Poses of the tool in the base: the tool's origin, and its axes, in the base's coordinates. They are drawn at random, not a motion.
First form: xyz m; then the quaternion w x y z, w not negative.
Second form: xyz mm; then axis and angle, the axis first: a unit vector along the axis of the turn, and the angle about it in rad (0 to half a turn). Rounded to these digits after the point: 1 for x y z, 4 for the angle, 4 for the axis.
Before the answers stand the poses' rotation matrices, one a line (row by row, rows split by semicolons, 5 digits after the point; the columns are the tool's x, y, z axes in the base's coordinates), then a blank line. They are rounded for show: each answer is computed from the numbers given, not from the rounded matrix.
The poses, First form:
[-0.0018, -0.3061, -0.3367, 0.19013, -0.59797, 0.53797, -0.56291]
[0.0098, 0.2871, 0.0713, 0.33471, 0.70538, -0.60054, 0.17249]
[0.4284, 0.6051, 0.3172, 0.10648, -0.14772, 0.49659, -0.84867]
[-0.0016, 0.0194, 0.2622, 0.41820, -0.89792, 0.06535, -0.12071]
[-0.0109, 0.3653, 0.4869, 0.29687, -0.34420, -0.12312, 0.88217]
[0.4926, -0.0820, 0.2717, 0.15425, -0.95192, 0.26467, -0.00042]
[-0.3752, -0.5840, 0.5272, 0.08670, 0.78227, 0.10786, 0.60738]
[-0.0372, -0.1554, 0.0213, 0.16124, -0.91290, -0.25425, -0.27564]
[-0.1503, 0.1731, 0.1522, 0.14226, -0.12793, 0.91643, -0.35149]
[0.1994, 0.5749, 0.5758, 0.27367, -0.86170, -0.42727, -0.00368]
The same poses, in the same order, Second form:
-0.21256 -0.42933 0.87778; -0.85743 -0.34888 -0.37827; 0.46864 -0.83304 -0.29396
0.21919 -0.96269 -0.15867; -0.73175 -0.05464 -0.67937; 0.64536 0.26502 -0.71643
-0.93368 0.03402 0.35648; -0.32744 -0.48412 -0.81142; 0.14498 -0.87434 0.46316
0.96232 -0.01640 0.27144; -0.21832 -0.64167 0.73525; 0.16212 -0.76680 -0.62107
-0.58678 -0.43903 -0.68040; 0.60854 -0.79342 -0.01286; -0.53419 -0.42160 0.73273
0.85990 -0.50376 0.08245; -0.50402 -0.81231 0.29345; -0.08085 -0.29389 -0.95241
0.23892 0.06343 0.96897; 0.27407 -0.96170 -0.00462; 0.93156 0.26667 -0.24715
0.71876 0.55310 0.42127; 0.37532 -0.81872 0.43455; 0.58525 -0.15423 -0.79605
-0.92679 -0.13447 0.35068; -0.33449 0.72018 -0.60784; -0.17081 -0.68064 -0.71243
0.63485 0.73837 -0.22752; 0.73435 -0.48509 0.47479; 0.24021 -0.46850 -0.85018

[-1.8, -306.1, -336.7, -0.6091, 0.5480, -0.5734, 2.7590]
[9.8, 287.1, 71.3, 0.7486, -0.6373, 0.1830, 2.4590]
[428.4, 605.1, 317.2, -0.1486, 0.4994, -0.8535, 2.9282]
[-1.6, 19.4, 262.2, -0.9885, 0.0719, -0.1329, 2.2787]
[-10.9, 365.3, 486.9, -0.3605, -0.1289, 0.9238, 2.5388]
[492.6, -82.0, 271.7, -0.9635, 0.2679, -0.0004, 2.8319]
[-375.2, -584.0, 527.2, 0.7852, 0.1083, 0.6097, 2.9680]
[-37.2, -155.4, 21.3, -0.9250, -0.2576, -0.2793, 2.8177]
[-150.3, 173.1, 152.2, -0.1292, 0.9258, -0.3551, 2.8561]
[199.4, 574.9, 575.8, -0.8959, -0.4442, -0.0038, 2.5872]

